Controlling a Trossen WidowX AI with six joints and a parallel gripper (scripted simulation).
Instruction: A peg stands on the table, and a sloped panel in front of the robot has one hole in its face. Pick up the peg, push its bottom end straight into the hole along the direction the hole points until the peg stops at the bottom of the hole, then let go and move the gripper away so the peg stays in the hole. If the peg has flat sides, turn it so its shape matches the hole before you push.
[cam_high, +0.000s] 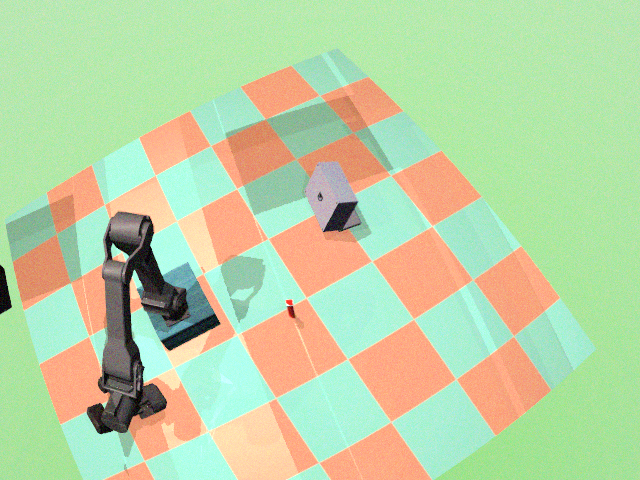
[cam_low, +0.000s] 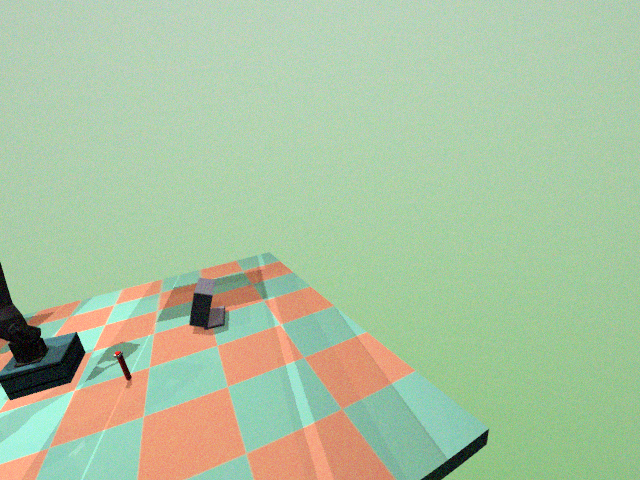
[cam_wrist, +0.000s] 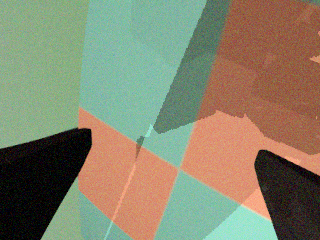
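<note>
Now: the red peg 48 cm ahead of my gripper tip, 9 cm to the left of it and 3 cm below it. Also, from my gripper tip: grey sloped panel: 70 cm ahead, 29 cm to the left, 2 cm below.
</note>
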